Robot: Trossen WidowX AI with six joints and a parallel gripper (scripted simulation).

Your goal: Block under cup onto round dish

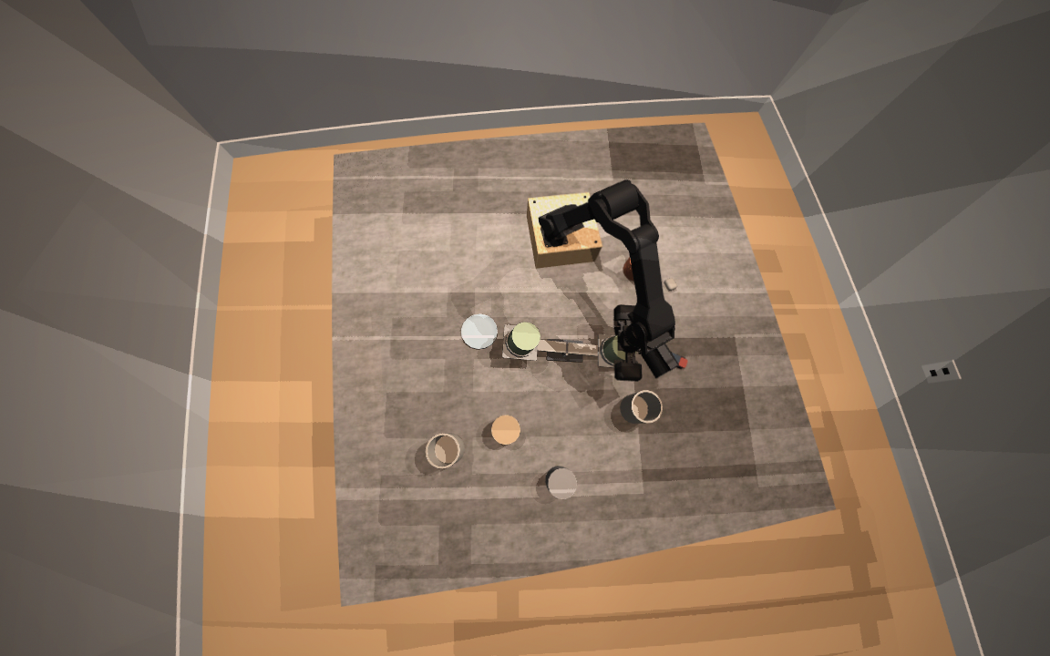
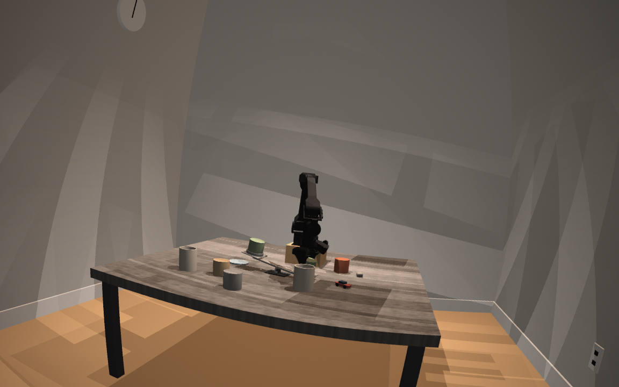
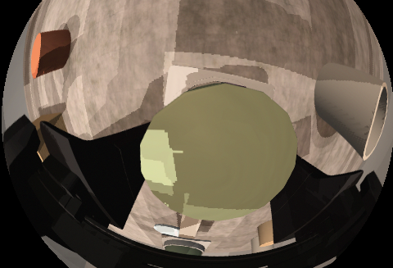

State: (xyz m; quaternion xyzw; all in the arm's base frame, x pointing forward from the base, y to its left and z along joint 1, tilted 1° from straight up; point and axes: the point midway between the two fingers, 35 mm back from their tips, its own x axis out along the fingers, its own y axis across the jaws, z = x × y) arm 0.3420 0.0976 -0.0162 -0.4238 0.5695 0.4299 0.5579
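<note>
The small stone lies 23 cm to the left of my gripper tip, 16 cm behind it and 4 cm below it. Also, from my gripper tip: grey block (1 cm below); then red toy car (17 cm to the left, 6 cm ahead, 4 cm below); then orange-red cylinder (23 cm behind, 12 cm to the left, 1 cm below).
</note>
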